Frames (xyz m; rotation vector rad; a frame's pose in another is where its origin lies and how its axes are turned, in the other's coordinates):
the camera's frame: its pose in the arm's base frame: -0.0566 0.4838 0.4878 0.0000 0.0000 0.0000
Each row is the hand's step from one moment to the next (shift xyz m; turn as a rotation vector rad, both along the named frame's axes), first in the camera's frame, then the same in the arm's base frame.
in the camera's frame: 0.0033 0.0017 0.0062 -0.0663 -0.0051 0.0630
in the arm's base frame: 0.0033 0.0017 0.0062 -0.0663 -0.0051 0.0630
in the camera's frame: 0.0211 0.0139 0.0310 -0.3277 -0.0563 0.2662
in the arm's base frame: 0.0211 0.0139 0.0310 -0.3277 -0.0563 0.2662
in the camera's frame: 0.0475 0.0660 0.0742 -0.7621 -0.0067 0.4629
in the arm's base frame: 0.0475 0.0660 0.0742 -0.7621 -0.0067 0.4629
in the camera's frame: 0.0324 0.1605 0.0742 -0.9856 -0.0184 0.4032
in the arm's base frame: 0.0324 0.1605 0.0742 -0.9856 -0.0184 0.4032
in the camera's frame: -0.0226 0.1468 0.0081 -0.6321 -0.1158 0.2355
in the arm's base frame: -0.0226 0.1468 0.0081 -0.6321 -0.1158 0.2355
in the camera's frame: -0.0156 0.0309 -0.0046 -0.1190 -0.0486 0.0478
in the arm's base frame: -0.0156 0.0309 -0.0046 -0.1190 -0.0486 0.0478
